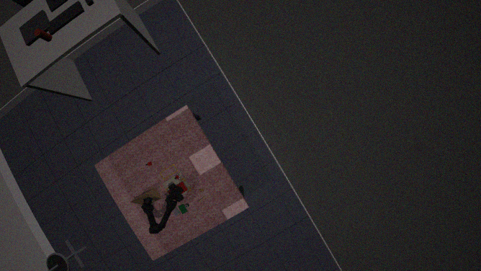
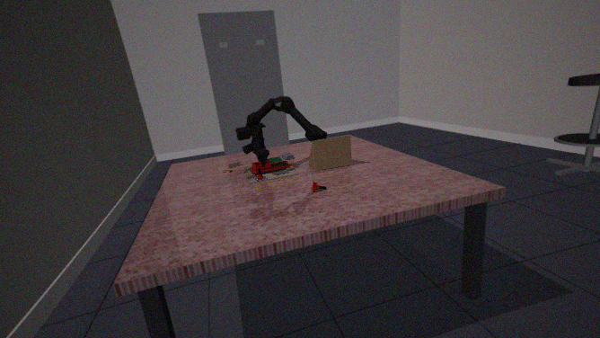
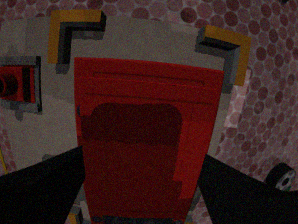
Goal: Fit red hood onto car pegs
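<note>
Right now the red hood is right at my gripper tip. The rest, counted from my gripper tip: grey jig: 30 mm below, 30 mm behind, 20 mm to the left; then green item: 220 mm to the right, 90 mm behind, 40 mm below.
</note>
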